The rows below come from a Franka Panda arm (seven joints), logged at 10 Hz.
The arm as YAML. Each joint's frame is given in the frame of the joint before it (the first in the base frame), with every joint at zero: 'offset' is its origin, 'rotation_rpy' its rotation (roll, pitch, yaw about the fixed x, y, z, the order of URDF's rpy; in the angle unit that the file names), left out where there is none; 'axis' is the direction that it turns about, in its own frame. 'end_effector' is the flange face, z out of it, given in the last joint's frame.
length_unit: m
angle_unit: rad
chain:
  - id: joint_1
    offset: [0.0, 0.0, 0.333]
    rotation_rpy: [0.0, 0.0, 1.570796]
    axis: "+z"
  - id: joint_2
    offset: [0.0, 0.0, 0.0]
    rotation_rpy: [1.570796, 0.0, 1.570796]
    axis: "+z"
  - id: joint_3
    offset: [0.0, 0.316, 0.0]
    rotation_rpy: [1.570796, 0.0, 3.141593]
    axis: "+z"
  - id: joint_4
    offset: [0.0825, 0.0, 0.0]
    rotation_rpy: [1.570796, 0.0, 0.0]
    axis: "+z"
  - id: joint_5
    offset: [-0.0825, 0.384, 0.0]
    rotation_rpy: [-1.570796, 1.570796, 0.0]
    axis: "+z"
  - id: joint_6
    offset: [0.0, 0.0, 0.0]
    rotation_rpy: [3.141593, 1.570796, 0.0]
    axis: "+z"
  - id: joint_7
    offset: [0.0, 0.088, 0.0]
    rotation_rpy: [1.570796, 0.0, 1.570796]
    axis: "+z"
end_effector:
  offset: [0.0, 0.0, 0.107]
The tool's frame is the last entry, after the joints.
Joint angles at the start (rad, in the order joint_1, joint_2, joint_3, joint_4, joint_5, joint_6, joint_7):
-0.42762 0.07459 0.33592 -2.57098 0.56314 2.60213 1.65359
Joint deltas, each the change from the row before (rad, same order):
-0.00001 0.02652 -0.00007 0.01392 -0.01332 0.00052 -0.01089
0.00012 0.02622 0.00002 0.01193 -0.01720 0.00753 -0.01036
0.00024 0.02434 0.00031 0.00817 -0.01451 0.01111 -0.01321
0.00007 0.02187 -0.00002 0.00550 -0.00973 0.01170 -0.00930
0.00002 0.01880 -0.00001 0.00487 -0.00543 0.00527 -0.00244
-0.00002 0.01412 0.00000 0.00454 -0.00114 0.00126 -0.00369
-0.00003 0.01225 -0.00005 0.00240 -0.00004 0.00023 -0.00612
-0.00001 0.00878 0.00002 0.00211 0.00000 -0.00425 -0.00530
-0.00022 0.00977 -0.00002 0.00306 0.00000 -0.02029 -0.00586
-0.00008 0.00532 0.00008 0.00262 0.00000 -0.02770 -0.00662
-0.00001 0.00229 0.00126 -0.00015 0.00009 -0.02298 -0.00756
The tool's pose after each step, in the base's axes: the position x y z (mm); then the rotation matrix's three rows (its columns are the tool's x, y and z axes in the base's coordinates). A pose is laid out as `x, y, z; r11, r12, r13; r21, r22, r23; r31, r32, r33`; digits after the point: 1 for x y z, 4 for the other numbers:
442.7, -48.7, 226.5; -0.5970, -0.8010, 0.0448; -0.7575, 0.5813, 0.2972; -0.2641, 0.1435, -0.9538
445.9, -48.4, 219.9; -0.5805, -0.8135, 0.0351; -0.7716, 0.5633, 0.2955; -0.2602, 0.1445, -0.9547
447.9, -48.1, 213.1; -0.5630, -0.8260, 0.0273; -0.7855, 0.5451, 0.2929; -0.2568, 0.1435, -0.9557
448.9, -48.0, 206.4; -0.5523, -0.8334, 0.0211; -0.7940, 0.5335, 0.2913; -0.2540, 0.1442, -0.9564
449.3, -47.6, 200.2; -0.5496, -0.8353, 0.0125; -0.7966, 0.5285, 0.2935; -0.2518, 0.1513, -0.9559
449.6, -47.1, 195.7; -0.5481, -0.8364, 0.0055; -0.7976, 0.5246, 0.2976; -0.2518, 0.1588, -0.9547
449.1, -46.6, 191.2; -0.5453, -0.8382, -0.0026; -0.7995, 0.5192, 0.3021; -0.2518, 0.1668, -0.9533
448.5, -45.9, 187.8; -0.5425, -0.8400, -0.0118; -0.8013, 0.5132, 0.3075; -0.2522, 0.1763, -0.9515
446.6, -44.0, 183.3; -0.5394, -0.8413, -0.0345; -0.8032, 0.5018, 0.3210; -0.2528, 0.2009, -0.9464
444.4, -41.6, 180.1; -0.5345, -0.8430, -0.0601; -0.8060, 0.4871, 0.3363; -0.2542, 0.2282, -0.9398
441.8, -39.0, 177.8; -0.5278, -0.8454, -0.0819; -0.8099, 0.4719, 0.3483; -0.2559, 0.2502, -0.9338

